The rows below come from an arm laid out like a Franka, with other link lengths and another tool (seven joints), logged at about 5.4 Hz.
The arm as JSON. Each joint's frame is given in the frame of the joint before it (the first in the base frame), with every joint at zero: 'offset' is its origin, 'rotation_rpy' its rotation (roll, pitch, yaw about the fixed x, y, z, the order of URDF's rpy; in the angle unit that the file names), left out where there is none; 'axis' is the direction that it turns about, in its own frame. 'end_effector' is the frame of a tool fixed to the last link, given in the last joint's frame.
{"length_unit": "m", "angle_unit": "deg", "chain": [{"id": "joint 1", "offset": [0.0, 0.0, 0.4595], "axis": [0.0, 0.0, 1.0]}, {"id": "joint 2", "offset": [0.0, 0.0, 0.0], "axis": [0.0, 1.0, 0.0]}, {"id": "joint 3", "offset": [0.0, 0.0, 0.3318], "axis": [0.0, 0.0, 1.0]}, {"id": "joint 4", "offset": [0.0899, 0.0, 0.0], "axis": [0.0, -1.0, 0.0]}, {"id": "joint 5", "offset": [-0.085, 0.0, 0.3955], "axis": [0.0, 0.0, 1.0]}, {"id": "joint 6", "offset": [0.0, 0.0, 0.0], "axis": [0.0, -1.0, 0.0]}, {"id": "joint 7", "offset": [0.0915, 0.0, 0.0], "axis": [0.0, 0.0, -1.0]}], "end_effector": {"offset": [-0.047, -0.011, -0.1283], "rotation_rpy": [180.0, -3.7, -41.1]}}
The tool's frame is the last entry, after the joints.
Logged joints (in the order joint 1, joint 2, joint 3, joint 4, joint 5, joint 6, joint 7), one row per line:
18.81 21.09 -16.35 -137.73 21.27 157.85 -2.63
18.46 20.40 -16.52 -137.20 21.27 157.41 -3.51
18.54 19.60 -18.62 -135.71 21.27 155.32 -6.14
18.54 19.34 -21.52 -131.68 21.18 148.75 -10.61
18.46 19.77 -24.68 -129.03 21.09 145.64 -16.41
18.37 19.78 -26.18 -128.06 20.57 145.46 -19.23
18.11 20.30 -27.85 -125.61 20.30 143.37 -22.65
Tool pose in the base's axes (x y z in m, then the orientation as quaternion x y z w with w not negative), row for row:
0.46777 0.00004 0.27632 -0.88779 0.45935 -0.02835 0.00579
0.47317 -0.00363 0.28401 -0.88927 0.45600 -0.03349 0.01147
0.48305 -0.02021 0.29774 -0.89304 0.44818 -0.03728 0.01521
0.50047 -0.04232 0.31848 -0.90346 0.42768 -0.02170 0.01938
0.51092 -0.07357 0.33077 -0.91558 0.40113 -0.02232 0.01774
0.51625 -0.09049 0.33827 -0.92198 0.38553 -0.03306 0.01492
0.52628 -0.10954 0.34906 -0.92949 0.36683 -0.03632 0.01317
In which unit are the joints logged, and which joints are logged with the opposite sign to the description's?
The joints are logged in degrees. Opposite sign: none.
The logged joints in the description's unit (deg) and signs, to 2 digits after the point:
18.81 21.09 -16.35 -137.73 21.27 157.85 -2.63
18.46 20.40 -16.52 -137.20 21.27 157.41 -3.51
18.54 19.60 -18.62 -135.71 21.27 155.32 -6.14
18.54 19.34 -21.52 -131.68 21.18 148.75 -10.61
18.46 19.77 -24.68 -129.03 21.09 145.64 -16.41
18.37 19.78 -26.18 -128.06 20.57 145.46 -19.23
18.11 20.30 -27.85 -125.61 20.30 143.37 -22.65

